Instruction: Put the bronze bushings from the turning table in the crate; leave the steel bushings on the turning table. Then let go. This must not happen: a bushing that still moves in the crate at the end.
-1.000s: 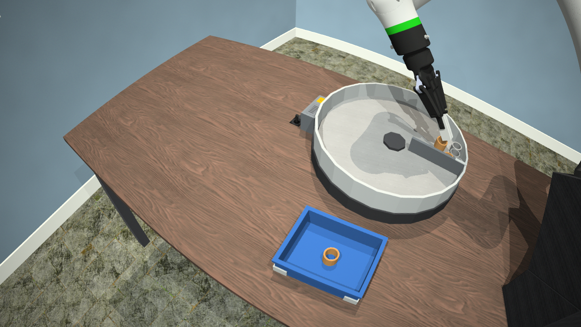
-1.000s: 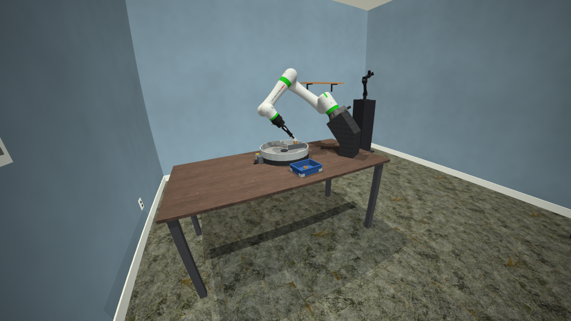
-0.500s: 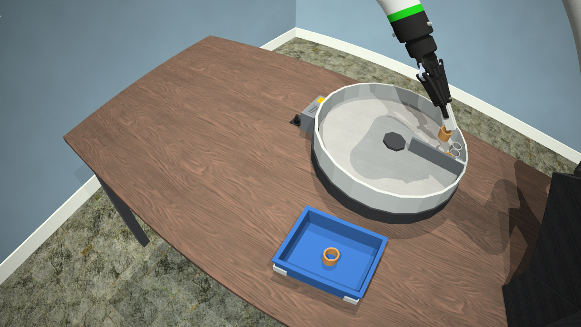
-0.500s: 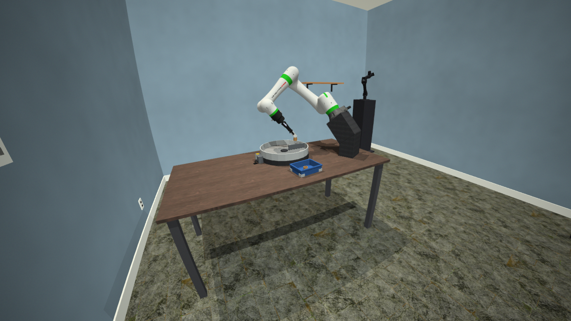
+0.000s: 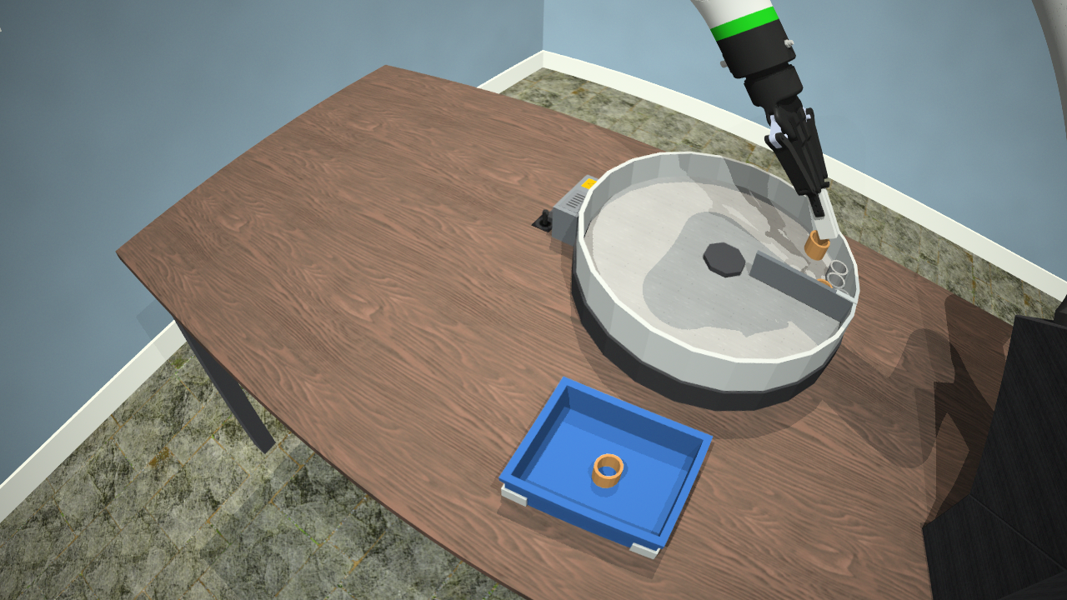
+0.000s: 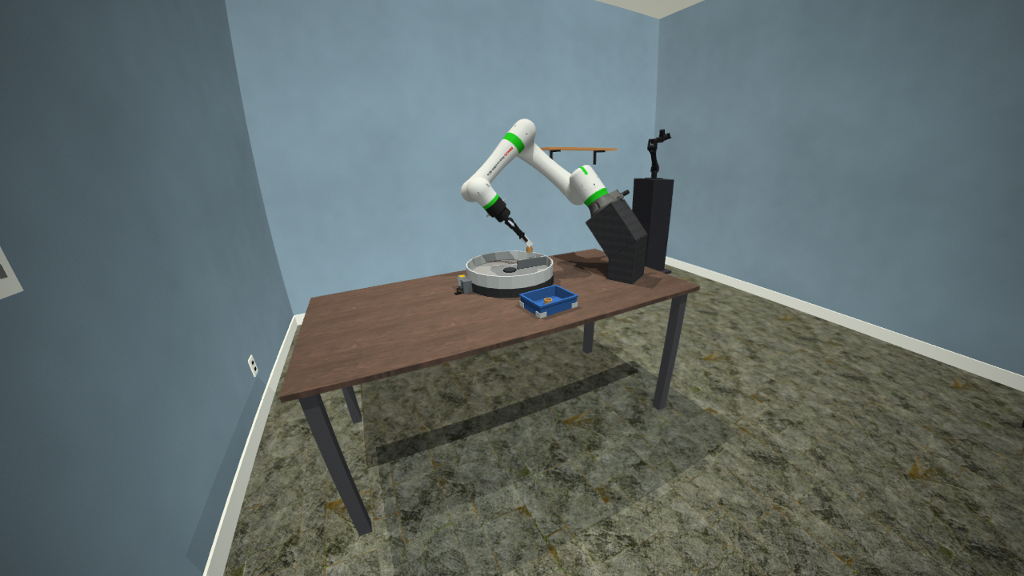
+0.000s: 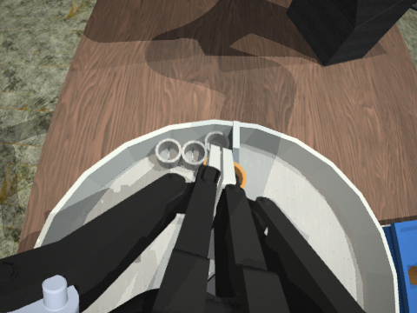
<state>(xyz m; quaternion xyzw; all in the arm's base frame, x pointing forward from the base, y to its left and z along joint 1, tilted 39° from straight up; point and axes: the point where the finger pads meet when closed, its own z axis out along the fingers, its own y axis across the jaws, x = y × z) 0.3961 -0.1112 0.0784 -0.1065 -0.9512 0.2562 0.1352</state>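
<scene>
Now: the blue crate 39 cm to the left of my hand, 16 cm below it and 8 cm ahead of it. From my hand the other things lie so: grey turning table (13 cm below, 13 cm ahead, 4 cm to the left).
</scene>
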